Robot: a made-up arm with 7 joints.
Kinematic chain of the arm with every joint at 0, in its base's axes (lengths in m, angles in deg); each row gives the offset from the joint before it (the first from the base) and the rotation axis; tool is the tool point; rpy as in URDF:
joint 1: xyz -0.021 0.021 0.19 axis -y
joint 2: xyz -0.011 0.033 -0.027 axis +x
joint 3: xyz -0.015 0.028 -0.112 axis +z
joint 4: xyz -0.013 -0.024 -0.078 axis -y
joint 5: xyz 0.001 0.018 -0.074 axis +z
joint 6: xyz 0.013 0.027 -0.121 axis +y
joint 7: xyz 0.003 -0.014 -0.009 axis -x
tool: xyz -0.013 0.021 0.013 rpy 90 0 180
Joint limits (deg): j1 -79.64..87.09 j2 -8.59..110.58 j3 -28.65..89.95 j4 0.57..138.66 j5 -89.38..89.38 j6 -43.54..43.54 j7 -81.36..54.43
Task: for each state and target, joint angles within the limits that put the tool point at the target. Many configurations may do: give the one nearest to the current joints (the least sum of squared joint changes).
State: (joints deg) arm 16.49 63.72 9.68 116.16 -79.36 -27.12 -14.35
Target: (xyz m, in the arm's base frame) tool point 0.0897 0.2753 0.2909
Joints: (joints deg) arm 26.82 82.95 20.86 74.50 -76.48 -33.00 -10.09
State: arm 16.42 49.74 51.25 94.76 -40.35 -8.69 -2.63
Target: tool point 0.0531 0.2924 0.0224
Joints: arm 1.18 19.23 51.34 76.36 -37.99 -8.36 -5.10
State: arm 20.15 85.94 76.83 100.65 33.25 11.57 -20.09
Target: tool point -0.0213 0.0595 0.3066
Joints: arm 5.72 110.58 59.19 138.66 20.23 14.99 -24.63
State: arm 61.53 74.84 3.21 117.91 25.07 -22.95 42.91
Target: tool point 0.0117 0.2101 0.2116
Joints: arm 45.10 23.35 49.03 135.90 19.91 -22.29 32.92
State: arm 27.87 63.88 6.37 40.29 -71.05 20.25 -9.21
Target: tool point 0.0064 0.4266 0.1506
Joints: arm 20.94 81.44 10.01 5.81 -67.02 17.81 -7.50
